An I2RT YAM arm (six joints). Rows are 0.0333 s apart.
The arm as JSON. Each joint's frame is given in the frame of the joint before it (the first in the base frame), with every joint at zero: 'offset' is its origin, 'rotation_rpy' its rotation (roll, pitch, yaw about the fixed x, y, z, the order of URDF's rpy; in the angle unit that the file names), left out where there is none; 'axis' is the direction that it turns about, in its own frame. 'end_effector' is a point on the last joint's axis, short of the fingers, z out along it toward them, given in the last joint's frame.
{
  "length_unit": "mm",
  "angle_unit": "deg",
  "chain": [
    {
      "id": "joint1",
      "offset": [
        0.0,
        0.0,
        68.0
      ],
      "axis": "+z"
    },
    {
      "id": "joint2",
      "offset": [
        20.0,
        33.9,
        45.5
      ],
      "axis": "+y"
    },
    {
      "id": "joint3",
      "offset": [
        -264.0,
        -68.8,
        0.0
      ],
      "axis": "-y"
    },
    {
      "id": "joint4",
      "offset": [
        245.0,
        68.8,
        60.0
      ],
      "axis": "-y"
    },
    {
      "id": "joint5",
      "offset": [
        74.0,
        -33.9,
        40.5
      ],
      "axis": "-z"
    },
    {
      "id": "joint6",
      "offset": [
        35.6,
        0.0,
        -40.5
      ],
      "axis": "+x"
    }
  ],
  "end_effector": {
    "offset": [
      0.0,
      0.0,
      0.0
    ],
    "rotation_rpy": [
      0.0,
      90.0,
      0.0
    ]
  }
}
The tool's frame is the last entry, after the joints.
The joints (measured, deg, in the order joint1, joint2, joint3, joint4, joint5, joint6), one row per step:
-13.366, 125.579, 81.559, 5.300, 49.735, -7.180
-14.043, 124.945, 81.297, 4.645, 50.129, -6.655
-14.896, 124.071, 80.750, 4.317, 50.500, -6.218
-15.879, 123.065, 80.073, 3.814, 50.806, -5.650
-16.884, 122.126, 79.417, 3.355, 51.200, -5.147
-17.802, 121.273, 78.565, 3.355, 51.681, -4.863
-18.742, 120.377, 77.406, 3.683, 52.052, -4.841
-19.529, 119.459, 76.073, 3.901, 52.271, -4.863
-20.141, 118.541, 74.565, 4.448, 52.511, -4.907
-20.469, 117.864, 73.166, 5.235, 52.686, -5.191
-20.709, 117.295, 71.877, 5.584, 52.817, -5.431
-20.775, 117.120, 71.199, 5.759, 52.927, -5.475
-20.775, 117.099, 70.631, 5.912, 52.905, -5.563
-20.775, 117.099, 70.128, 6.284, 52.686, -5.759
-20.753, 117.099, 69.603, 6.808, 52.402, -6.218
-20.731, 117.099, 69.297, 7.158, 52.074, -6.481
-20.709, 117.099, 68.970, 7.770, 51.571, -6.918
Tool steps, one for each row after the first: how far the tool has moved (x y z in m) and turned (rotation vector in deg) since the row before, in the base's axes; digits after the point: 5 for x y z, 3 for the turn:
-0.00361, -0.00495, 0.00285, -0.013, -0.119, -1.196
-0.00481, -0.00604, 0.00364, -0.100, -0.321, -1.317
-0.00591, -0.00670, 0.00369, 0.013, -0.279, -1.448
-0.00601, -0.00675, 0.00331, -0.065, -0.205, -1.510
-0.00601, -0.00594, 0.00222, -0.227, -0.163, -1.402
-0.00676, -0.00569, 0.00130, -0.239, -0.008, -1.236
-0.00699, -0.00414, 0.00033, -0.071, 0.252, -0.948
-0.00674, -0.00267, -0.00018, -0.137, 0.132, -0.780
-0.00513, -0.00083, -0.00112, -0.173, 0.235, -0.353
-0.00490, -0.00014, -0.00193, 0.015, 0.595, -0.248
-0.00235, 0.00032, -0.00189, 0.043, 0.372, -0.133
-0.00167, 0.00064, -0.00250, 0.140, 0.443, 0.051
-0.00115, 0.00053, -0.00209, 0.151, 0.250, 0.243
-0.00099, 0.00066, -0.00202, 0.105, 0.351, 0.419
-0.00043, 0.00047, -0.00117, 0.144, 0.121, 0.376
-0.00016, 0.00044, -0.00099, 0.134, 0.012, 0.580

